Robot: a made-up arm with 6 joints.
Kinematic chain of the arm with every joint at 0, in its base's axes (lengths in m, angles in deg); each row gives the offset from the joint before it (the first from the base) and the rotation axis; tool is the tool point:
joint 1: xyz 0 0 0.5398 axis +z
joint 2: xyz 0 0 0 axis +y
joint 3: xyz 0 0 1.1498 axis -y
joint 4: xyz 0 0 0 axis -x
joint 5: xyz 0.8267 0 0 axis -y
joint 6: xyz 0 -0.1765 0 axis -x
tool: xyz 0 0 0
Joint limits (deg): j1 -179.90..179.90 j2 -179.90..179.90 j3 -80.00..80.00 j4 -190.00..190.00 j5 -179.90..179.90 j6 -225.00..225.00
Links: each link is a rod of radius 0.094 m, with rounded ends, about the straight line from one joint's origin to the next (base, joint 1, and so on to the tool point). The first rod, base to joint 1, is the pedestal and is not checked.
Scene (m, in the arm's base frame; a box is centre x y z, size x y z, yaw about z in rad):
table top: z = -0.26
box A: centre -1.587 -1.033 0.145 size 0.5 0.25 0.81 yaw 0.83
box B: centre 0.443 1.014 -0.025 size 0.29 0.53 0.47 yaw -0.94
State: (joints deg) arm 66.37 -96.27 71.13 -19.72 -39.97 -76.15
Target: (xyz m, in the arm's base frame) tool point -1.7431 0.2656 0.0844
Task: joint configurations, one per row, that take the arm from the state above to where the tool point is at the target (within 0.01 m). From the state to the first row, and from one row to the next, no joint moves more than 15 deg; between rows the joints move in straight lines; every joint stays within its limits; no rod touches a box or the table.
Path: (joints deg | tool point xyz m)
1: 53.54 -88.24 61.64 -8.66 -33.83 -80.99 | -0.9596 -1.5924 1.0129
2: 40.72 -80.21 52.15 2.41 -27.69 -85.84 | -1.1700 -1.2398 1.3412
3: 27.10 -91.26 51.02 -4.98 -30.76 -83.41 | -1.5170 -0.9738 1.0324
4: 13.47 -102.31 49.89 -12.37 -33.83 -80.99 | -1.7463 -0.5956 0.7137
5: -0.15 -113.36 48.76 -19.77 -36.90 -78.57 | -1.8244 -0.1613 0.3945
6: -13.77 -124.41 47.63 -27.16 -39.97 -76.15 | -1.7431 0.2655 0.0843

